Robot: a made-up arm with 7 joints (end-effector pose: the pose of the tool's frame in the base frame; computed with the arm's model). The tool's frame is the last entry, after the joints. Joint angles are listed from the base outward.
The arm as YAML. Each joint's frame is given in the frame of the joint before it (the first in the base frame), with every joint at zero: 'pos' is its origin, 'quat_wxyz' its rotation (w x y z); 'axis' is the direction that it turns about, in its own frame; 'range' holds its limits. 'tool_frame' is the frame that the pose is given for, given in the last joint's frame.
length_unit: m
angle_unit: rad
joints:
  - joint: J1
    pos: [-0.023, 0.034, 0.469]
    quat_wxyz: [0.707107, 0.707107, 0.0, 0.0]
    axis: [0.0, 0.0, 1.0]
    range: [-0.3, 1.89]
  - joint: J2
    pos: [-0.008, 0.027, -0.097]
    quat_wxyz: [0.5, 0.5, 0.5, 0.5]
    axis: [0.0, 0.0, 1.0]
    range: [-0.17, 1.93]
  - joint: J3
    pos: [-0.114, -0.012, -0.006]
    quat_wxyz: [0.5, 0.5, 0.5, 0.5]
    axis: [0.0, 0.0, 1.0]
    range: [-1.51, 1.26]
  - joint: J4
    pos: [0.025, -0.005, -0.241]
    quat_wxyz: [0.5, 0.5, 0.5, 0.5]
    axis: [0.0, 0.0, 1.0]
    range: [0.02, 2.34]
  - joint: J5
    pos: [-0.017, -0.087, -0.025]
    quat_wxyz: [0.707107, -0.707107, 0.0, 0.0]
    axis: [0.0, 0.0, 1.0]
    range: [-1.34, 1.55]
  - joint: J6
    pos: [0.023, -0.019, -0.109]
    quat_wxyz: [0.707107, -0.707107, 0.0, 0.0]
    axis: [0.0, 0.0, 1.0]
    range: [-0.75, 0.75]
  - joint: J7
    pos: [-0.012, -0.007, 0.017]
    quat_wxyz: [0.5, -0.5, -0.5, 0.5]
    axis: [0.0, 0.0, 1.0]
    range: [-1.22, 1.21]
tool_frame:
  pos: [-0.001, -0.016, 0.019]
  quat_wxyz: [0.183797, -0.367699, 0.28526, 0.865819]
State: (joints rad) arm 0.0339 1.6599 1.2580 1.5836 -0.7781 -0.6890 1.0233
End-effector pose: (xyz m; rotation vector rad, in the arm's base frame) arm 0.0171 0.4722 0.7469 1.7484 -1.3266 -2.2210
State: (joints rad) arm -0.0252 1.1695 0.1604 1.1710 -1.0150 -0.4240 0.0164
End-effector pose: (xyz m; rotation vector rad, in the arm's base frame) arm 0.1330 0.5595 0.3696 0.9956 -1.8823 -1.9051
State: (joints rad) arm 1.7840 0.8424 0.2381 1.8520 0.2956 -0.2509 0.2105
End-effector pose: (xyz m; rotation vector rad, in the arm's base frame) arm 0.0773 0.4209 0.6670 -0.1599 1.5042 -0.1906
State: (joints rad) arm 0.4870 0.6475 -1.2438 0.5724 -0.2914 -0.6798 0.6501
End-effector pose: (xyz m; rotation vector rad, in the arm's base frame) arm 0.2157 0.3956 0.0796 -0.5960 -1.3944 -1.3389
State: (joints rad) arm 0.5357 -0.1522 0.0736 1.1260 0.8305 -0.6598 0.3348
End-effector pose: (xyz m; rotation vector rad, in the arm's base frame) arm 0.3415 0.0905 0.1677 -0.3319 -2.2918 2.0035
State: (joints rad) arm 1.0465 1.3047 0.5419 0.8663 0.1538 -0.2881 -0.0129
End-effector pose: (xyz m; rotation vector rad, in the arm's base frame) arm 0.0390 0.6404 0.5351 -1.4435 1.8844 -0.7152
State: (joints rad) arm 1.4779 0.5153 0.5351 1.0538 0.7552 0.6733 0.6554
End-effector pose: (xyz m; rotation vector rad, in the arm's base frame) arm 0.3204 0.4367 0.5378 -0.9179 -2.5400 1.3603
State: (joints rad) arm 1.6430 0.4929 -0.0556 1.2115 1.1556 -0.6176 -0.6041
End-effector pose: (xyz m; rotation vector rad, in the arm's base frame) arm 0.3405 0.3425 0.6523 0.5383 1.3598 -2.0678
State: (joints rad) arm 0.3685 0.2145 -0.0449 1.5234 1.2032 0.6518 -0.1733
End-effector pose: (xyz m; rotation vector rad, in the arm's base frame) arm 0.2422 0.2280 0.1942 -0.1500 -1.4090 1.1627
